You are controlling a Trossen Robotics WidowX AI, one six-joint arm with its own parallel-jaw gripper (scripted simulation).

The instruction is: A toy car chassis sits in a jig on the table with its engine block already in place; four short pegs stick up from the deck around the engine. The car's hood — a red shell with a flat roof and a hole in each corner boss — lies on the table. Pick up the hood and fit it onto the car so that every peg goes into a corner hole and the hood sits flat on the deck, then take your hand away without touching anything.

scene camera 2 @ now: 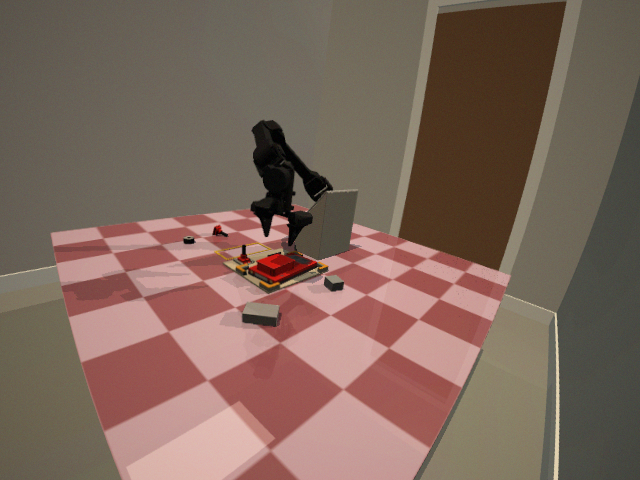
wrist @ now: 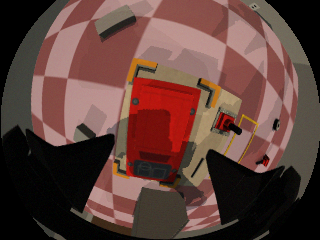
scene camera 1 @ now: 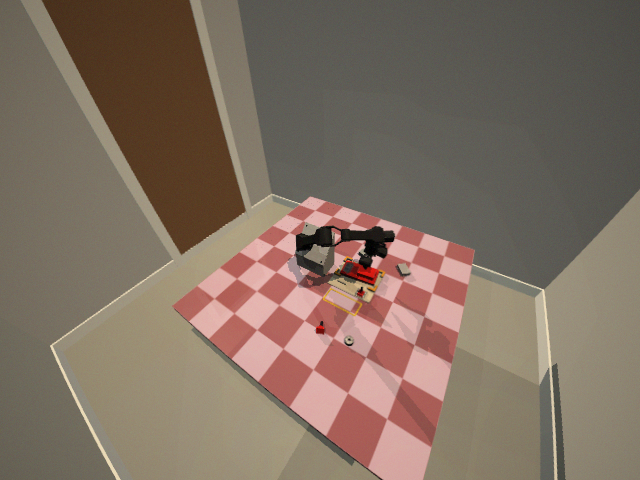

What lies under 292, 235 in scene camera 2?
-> My gripper.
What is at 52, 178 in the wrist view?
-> My gripper.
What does my gripper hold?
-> Nothing.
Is my gripper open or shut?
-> Open.
